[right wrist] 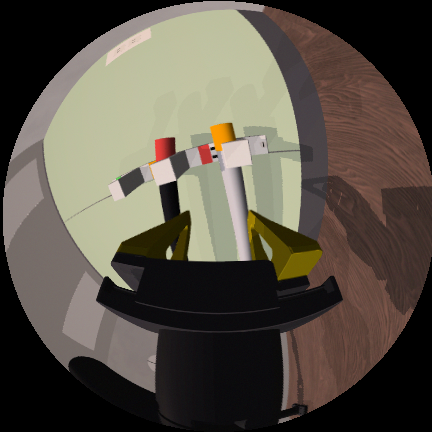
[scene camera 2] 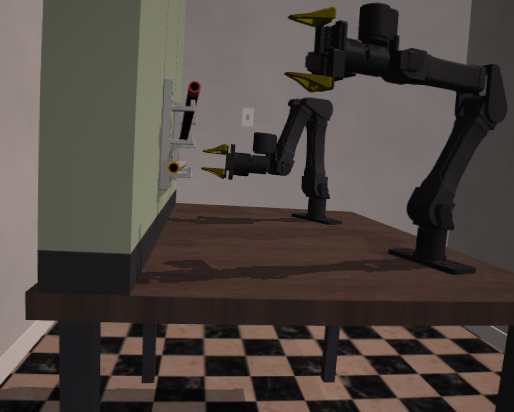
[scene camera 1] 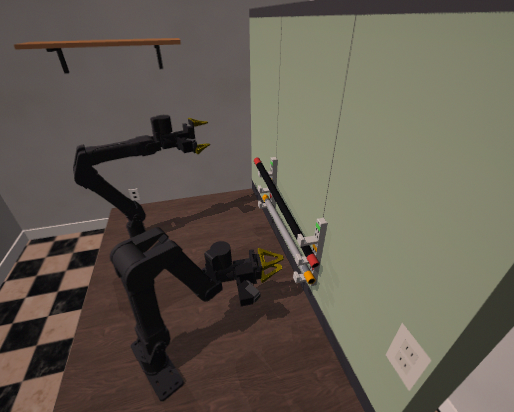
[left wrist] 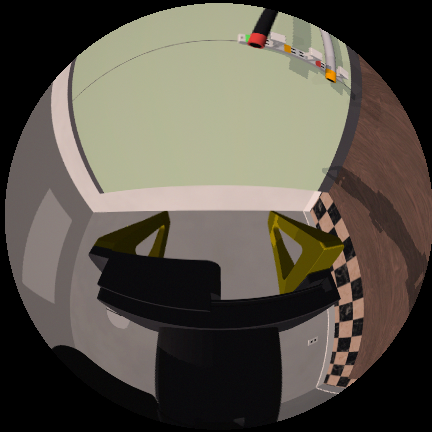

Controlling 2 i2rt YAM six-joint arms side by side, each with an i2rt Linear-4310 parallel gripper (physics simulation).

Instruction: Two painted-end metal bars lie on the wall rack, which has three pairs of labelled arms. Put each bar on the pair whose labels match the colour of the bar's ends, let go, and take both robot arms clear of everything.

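Pixels of known places: left gripper, fingertip midpoint: (scene camera 2: 287,44) (scene camera 1: 208,133) (left wrist: 218,215); right gripper, fingertip midpoint: (right wrist: 218,215) (scene camera 2: 202,159) (scene camera 1: 282,262); left arm's base at its link origin: (scene camera 2: 428,262); right arm's base at its link origin: (scene camera 2: 315,219) (scene camera 1: 156,364).
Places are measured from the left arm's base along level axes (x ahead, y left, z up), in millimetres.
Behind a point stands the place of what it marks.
The black bar with red ends (scene camera 1: 284,207) {x 424, y -513, z 300 mm} (scene camera 2: 188,117) {x 447, y -419, z 297 mm} (right wrist: 170,197) {x 386, y -645, z 251 mm} lies tilted on the wall rack (scene camera 1: 323,232) (scene camera 2: 166,150) {x 529, y -287, z 207 mm} (left wrist: 242,37) {x 520, y -297, z 360 mm}. Its far end in scene camera 1 is at the top, green-labelled arm, near that arm's outer tip; its near end is at the middle, orange-labelled arm. The silver bar with orange ends (scene camera 1: 283,230) {x 441, y -494, z 182 mm} (left wrist: 327,47) (right wrist: 237,192) {x 392, y -634, z 168 mm} lies level on the bottom, red-labelled pair. My right gripper (scene camera 1: 281,263) {x 342, y -623, z 188 mm} (scene camera 2: 203,160) {x 342, y -623, z 188 mm} (right wrist: 218,215) {x 342, y -623, z 188 mm} is partly open and empty, in front of the silver bar and apart from it. My left gripper (scene camera 1: 208,134) {x 391, y 1, z 402 mm} (scene camera 2: 288,46) {x 391, y 1, z 402 mm} (left wrist: 218,215) {x 391, y 1, z 402 mm} is wide open, high and far from the rack.
The green wall (scene camera 1: 425,150) {x 356, y -910, z 657 mm} (scene camera 2: 90,125) {x 711, y 68, z 232 mm} rises behind the rack, with a white outlet (scene camera 1: 408,356) {x 321, y -1024, z 310 mm} (right wrist: 128,46) low on it. The wooden table (scene camera 1: 240,365) {x 118, y -742, z 0 mm} (scene camera 2: 300,280) {x 367, y 65, z 0 mm} carries both arm bases. A wooden shelf (scene camera 1: 100,44) hangs on the grey wall.
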